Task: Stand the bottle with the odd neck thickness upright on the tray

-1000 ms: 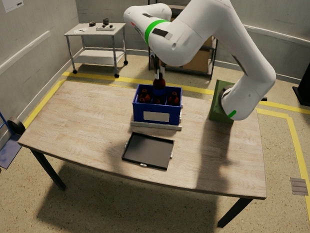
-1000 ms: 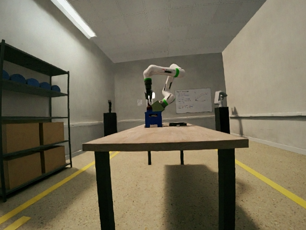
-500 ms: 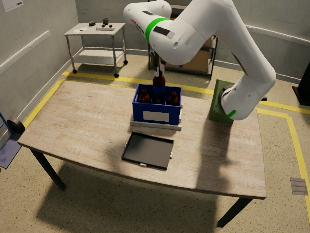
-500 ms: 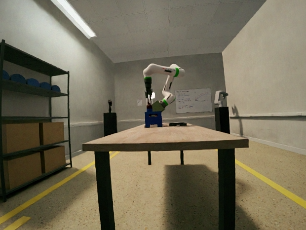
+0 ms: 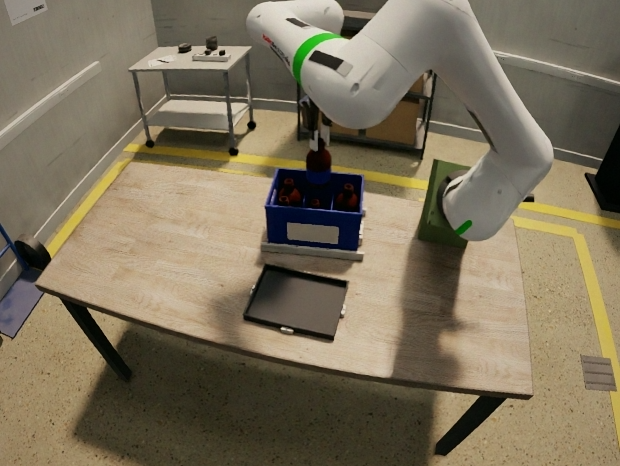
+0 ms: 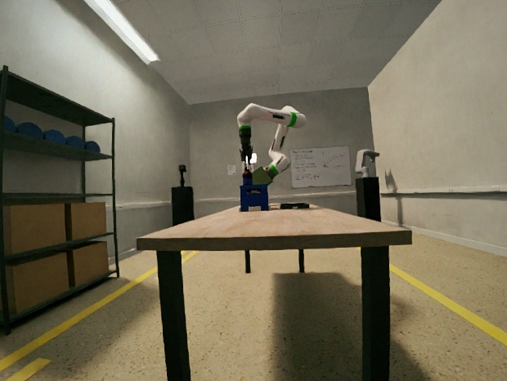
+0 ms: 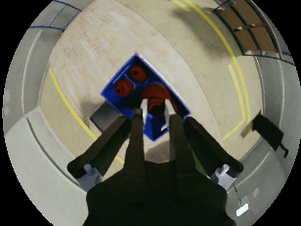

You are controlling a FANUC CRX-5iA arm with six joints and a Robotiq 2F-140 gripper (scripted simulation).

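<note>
Now: hand 9 cm above the bottle. From my hand the other things lie so: dark tray: 33 cm to the left, 32 cm below; then blue crate: 4 cm to the left, 25 cm below.
</note>
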